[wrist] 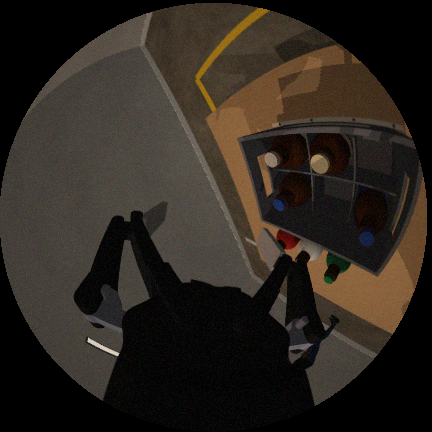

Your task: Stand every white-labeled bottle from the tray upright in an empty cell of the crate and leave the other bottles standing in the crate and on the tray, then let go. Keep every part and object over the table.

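Frame: origin at the arm's base, x right, y back, z down, level; millimetres.
Seen in the pictures: gripper, between the fingertips: (pixel 213 223).
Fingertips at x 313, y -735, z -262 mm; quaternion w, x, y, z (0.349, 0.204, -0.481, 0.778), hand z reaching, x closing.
A point is followed by its place in that frame.
The dark crate (pixel 377 266) {z -136, x 184, y -532 mm} stands at the right with two rows of three cells. A brown bottle with a pale grey cap (pixel 272 159) {z -132, x 353, y -710 mm}, one with a cream cap (pixel 320 163) {z -132, x 335, y -630 mm} and two with blue caps (pixel 280 204) {z -132, x 268, y -729 mm} (pixel 367 238) {z -132, x 228, y -563 mm} stand in it. The far right cell and the near middle cell look empty. Outside its near side are a white bottle (pixel 312 250) {z -85, x 115, y -701 mm} with a dark neck, a red one (pixel 287 239) {z -85, x 128, y -783 mm} and a green one (pixel 338 262) {z -89, x 107, y -622 mm}. My gripper (pixel 213 223) {z -262, x 313, y -735 mm} is open and empty, left of the crate; its right finger partly overlaps the white bottle in view. Labels inside the crate and the tray cannot be made out.
The tan table top (pixel 227 125) {z 31, x 504, y -967 mm} lies under the crate. A large grey surface (pixel 100 150) with a pale edge spreads at the left, below the gripper. A yellow line (pixel 225 42) crosses the brown floor at the top. A grey rail (pixel 332 121) {z 13, x 382, y -623 mm} runs behind the crate.
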